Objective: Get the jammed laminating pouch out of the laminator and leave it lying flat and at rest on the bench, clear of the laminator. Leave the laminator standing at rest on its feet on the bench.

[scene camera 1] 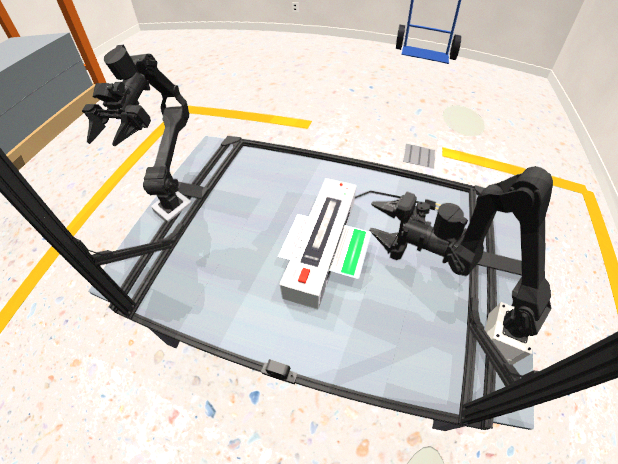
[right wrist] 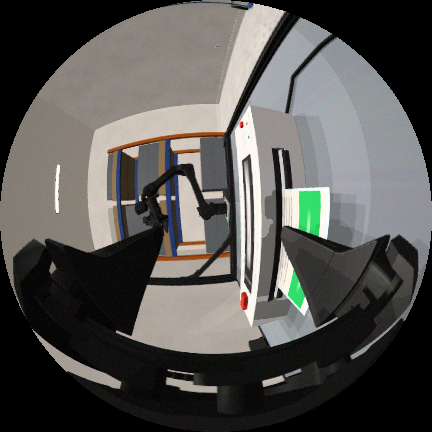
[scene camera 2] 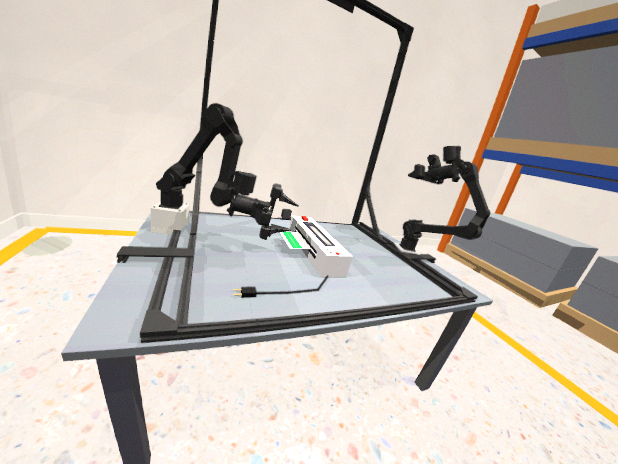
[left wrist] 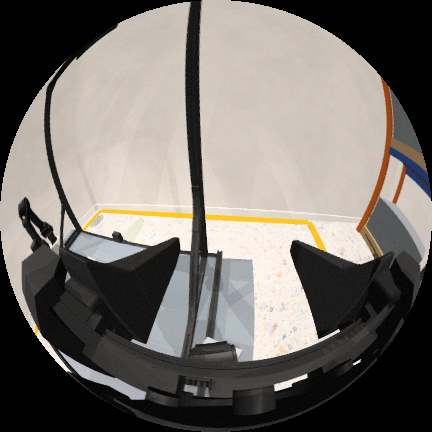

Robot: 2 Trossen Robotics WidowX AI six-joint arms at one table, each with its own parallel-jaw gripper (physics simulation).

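Frame: origin at the left arm's base, x ahead, y left, z up, level; millimetres.
Where they show: left gripper, fingertip midpoint: [scene camera 1: 100, 144] [right wrist: 165, 234] [left wrist: 237, 245]; right gripper, fingertip midpoint: [scene camera 1: 370, 216] [right wrist: 222, 232] [scene camera 2: 294, 218]; left arm's base at its link origin: [scene camera 1: 170, 203] [right wrist: 225, 208] [scene camera 2: 407, 248] [left wrist: 215, 357]; right arm's base at its link origin: [scene camera 1: 516, 327] [scene camera 2: 171, 205] [left wrist: 53, 240].
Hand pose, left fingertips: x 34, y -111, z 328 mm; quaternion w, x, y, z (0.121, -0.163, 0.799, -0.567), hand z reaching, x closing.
Things, the pixels of their centre, and the offset from my left fingertips. "pt": a spot on its surface instead. Level surfaces: height alone.
- bench at its surface level: dz -356 mm
- pouch at a spot on its surface: [right wrist: 311, 215] pt dx +517, dy +354, dz -317 mm
- black cord with a plug, surface spot: [scene camera 2: 248, 292] pt dx +616, dy +640, dz -342 mm
The white laminator [scene camera 1: 320, 235] [scene camera 2: 334, 267] [right wrist: 267, 130] stands upright on the bench [scene camera 1: 250, 310] [scene camera 2: 380, 290]. The pouch [scene camera 1: 354, 252] [scene camera 2: 292, 240] [right wrist: 311, 215], white with a green band, sticks out of the slot on the right arm's side. A white, faintly printed flat part also shows on the laminator's other side in scene camera 1. My right gripper [scene camera 1: 372, 217] [scene camera 2: 294, 217] [right wrist: 222, 232] is open and empty, close beside the pouch's free edge. One finger overlaps the pouch in the right wrist view; contact cannot be told. My left gripper [scene camera 1: 102, 143] [scene camera 2: 416, 175] [left wrist: 237, 245] is open and empty, raised far from the laminator.
A black cord with a plug [scene camera 2: 248, 292] lies on the bench from the laminator's end. A black frame [scene camera 1: 350, 162] [scene camera 2: 300, 320] borders the bench, with uprights and braces at its sides. A small dark block [scene camera 1: 277, 369] sits on the frame's near rail.
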